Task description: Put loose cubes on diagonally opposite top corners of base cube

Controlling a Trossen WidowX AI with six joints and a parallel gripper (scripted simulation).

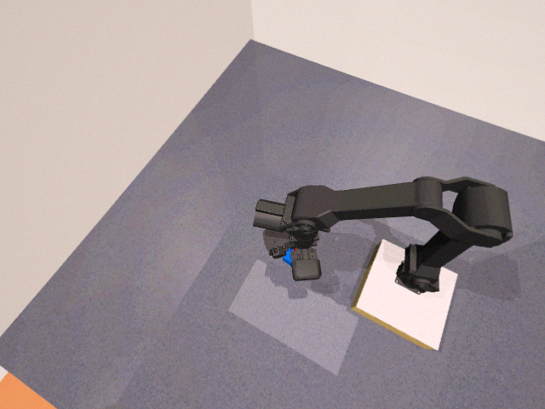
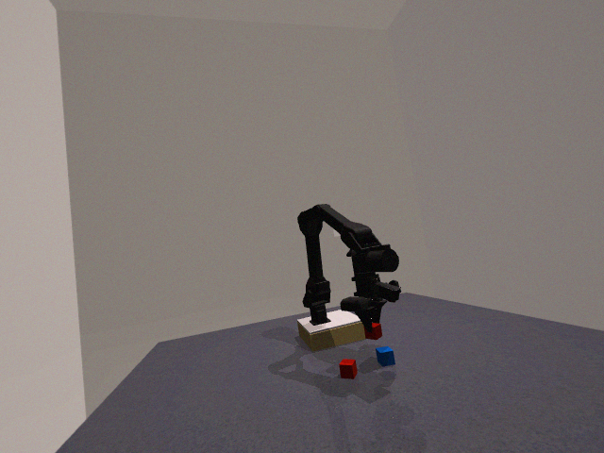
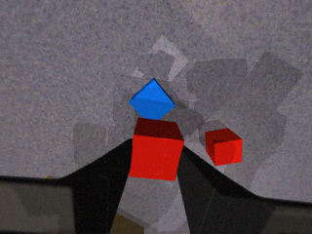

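My gripper tip is now 70 mm above the blue cube, 10 mm to the right of it and 10 mm short of it.
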